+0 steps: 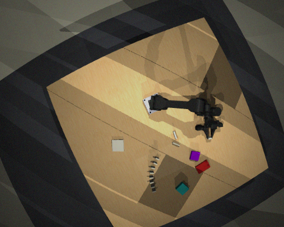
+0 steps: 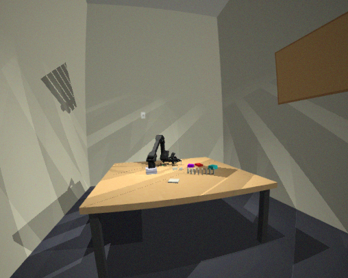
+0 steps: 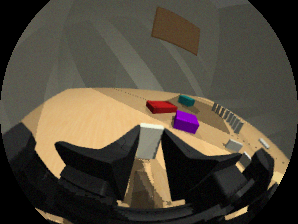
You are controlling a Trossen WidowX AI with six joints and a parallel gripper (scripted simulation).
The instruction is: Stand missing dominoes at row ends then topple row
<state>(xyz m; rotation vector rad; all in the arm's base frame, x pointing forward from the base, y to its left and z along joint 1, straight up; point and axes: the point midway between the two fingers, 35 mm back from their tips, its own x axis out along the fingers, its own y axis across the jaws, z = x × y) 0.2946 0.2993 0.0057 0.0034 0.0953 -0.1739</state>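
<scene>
Right now the purple block is 90 mm ahead of my gripper tip, 120 mm to the right of it and 40 mm below it. The rest, counted from my gripper tip: cyan block (290 mm ahead, 270 mm to the right, 40 mm below); red block (190 mm ahead, 90 mm to the right, 40 mm below); small green cube (210 mm behind, 50 mm below).
</scene>
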